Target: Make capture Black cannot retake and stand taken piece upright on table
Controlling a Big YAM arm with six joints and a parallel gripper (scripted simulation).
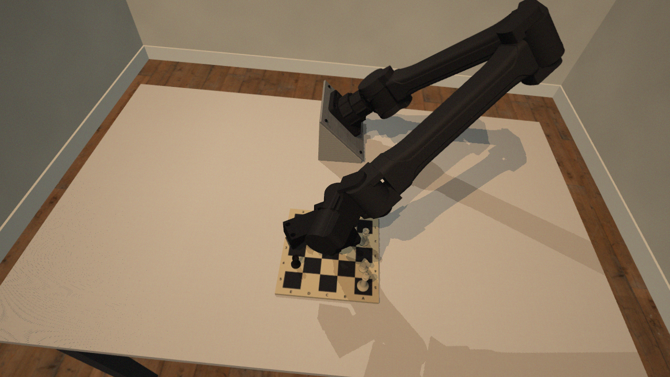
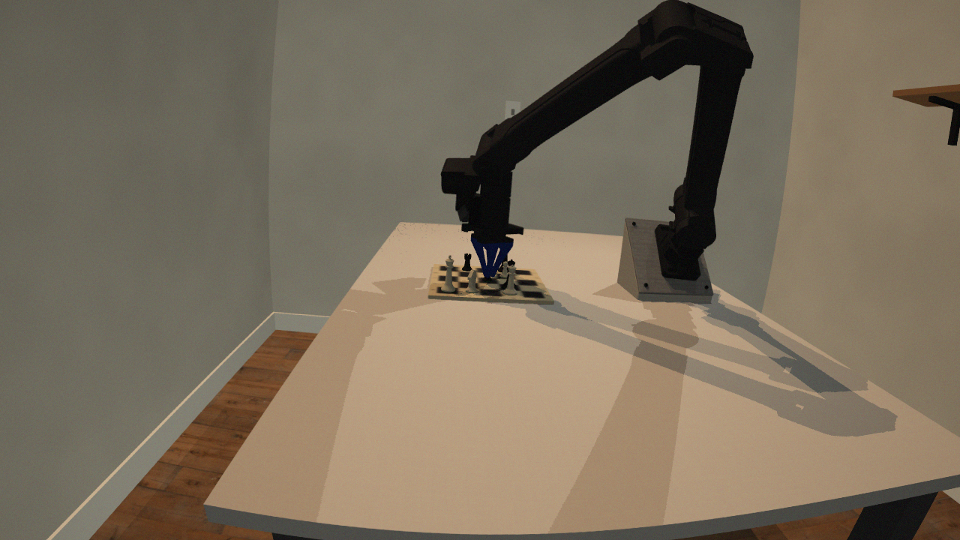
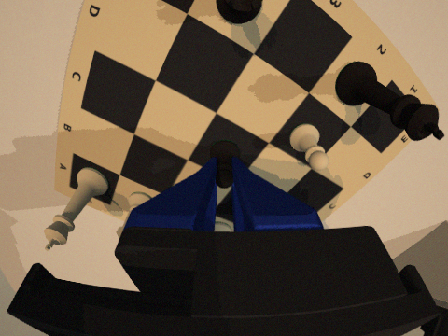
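Right now the black pawn is right at my hand. The rest, counted from my hand: white pawn 4 cm to the right, 3 cm behind; chessboard 2 cm below; black king 8 cm to the right, 4 cm behind, 1 cm above.
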